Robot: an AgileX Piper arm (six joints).
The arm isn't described. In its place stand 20 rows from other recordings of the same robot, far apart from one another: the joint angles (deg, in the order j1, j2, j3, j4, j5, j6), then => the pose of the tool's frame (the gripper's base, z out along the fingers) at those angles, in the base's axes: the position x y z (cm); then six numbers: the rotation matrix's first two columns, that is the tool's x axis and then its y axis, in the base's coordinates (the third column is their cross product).
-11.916 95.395 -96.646 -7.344 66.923 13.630 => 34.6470 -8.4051 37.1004 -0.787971 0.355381 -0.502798 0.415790 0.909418 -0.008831
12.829 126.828 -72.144 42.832 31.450 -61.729 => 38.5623 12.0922 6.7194 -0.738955 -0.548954 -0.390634 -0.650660 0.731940 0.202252
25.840 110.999 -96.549 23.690 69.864 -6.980 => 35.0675 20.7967 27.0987 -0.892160 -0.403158 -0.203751 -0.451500 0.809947 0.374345
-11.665 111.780 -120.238 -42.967 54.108 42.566 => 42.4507 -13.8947 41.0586 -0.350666 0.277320 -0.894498 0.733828 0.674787 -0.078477
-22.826 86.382 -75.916 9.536 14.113 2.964 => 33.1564 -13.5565 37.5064 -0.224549 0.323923 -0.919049 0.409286 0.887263 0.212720
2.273 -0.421 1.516 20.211 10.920 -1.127 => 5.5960 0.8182 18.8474 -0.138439 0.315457 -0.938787 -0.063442 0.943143 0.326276
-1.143 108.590 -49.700 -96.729 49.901 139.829 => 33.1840 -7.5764 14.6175 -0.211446 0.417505 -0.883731 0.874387 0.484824 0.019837
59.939 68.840 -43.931 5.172 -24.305 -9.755 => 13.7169 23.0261 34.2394 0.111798 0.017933 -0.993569 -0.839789 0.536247 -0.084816
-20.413 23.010 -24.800 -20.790 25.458 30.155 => 7.7131 -4.3519 29.3789 -0.178169 0.271730 -0.945737 0.526080 0.838527 0.141818
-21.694 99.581 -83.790 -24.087 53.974 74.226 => 33.7804 -16.6713 29.3645 0.006218 0.872816 -0.488009 0.958112 0.134536 0.252828
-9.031 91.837 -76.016 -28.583 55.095 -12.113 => 32.7123 -8.8146 30.4373 -0.921254 -0.311187 -0.233353 -0.147499 0.834626 -0.530701
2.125 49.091 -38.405 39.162 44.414 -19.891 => 15.4132 4.5965 30.3150 -0.733224 0.133281 -0.666797 -0.229333 0.874680 0.427013
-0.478 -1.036 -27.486 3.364 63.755 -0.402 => -0.7559 0.4853 26.7590 -0.503577 0.023146 -0.863640 -0.027607 0.998699 0.042863
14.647 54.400 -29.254 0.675 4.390 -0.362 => 18.6478 4.8822 27.1569 -0.403191 -0.099766 -0.909661 -0.251472 0.967850 0.005312
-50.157 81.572 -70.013 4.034 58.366 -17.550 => 18.8069 -21.6876 31.8959 -0.758709 0.494669 -0.423867 0.568745 0.820267 -0.060752
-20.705 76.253 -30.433 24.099 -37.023 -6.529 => 23.7355 -11.3631 24.9556 0.030098 0.223906 -0.974146 0.579611 0.790093 0.199510
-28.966 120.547 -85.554 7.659 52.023 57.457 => 37.0249 -19.4018 15.0694 0.010326 0.999630 0.025176 0.984439 -0.014580 0.175119
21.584 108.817 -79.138 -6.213 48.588 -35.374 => 36.6321 13.6975 20.6333 -0.467381 -0.866581 -0.174905 -0.831873 0.498067 -0.244780
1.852 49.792 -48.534 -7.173 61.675 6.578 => 14.4481 -0.5336 32.5394 -0.842522 0.027590 -0.537955 0.073069 0.995310 -0.063391
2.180 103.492 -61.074 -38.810 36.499 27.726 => 34.9443 -2.0646 17.5734 -0.928432 -0.118840 -0.351980 0.024546 0.925760 -0.377313
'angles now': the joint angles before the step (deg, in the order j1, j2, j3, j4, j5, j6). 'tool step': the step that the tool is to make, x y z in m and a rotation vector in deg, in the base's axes. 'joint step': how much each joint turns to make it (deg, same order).
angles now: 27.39 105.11 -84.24 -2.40 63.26 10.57
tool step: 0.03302 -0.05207 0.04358 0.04 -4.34 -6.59
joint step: -8.90 0.00 -9.63 -1.07 5.51 -2.44
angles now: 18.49 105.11 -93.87 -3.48 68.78 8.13
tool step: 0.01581 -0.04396 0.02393 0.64 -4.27 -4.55
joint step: -6.93 -0.39 -4.42 0.26 0.38 -2.53
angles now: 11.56 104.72 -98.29 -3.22 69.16 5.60
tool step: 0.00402 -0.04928 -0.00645 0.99 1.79 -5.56
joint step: -7.70 -0.03 1.31 1.97 0.28 -2.34
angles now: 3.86 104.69 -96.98 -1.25 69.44 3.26
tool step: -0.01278 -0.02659 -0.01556 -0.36 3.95 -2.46
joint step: -3.97 -1.65 5.50 0.21 0.09 -1.59
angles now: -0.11 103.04 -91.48 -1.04 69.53 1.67
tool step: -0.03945 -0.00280 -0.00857 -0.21 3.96 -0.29
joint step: -0.44 -6.79 10.75 -0.21 -0.01 -0.12
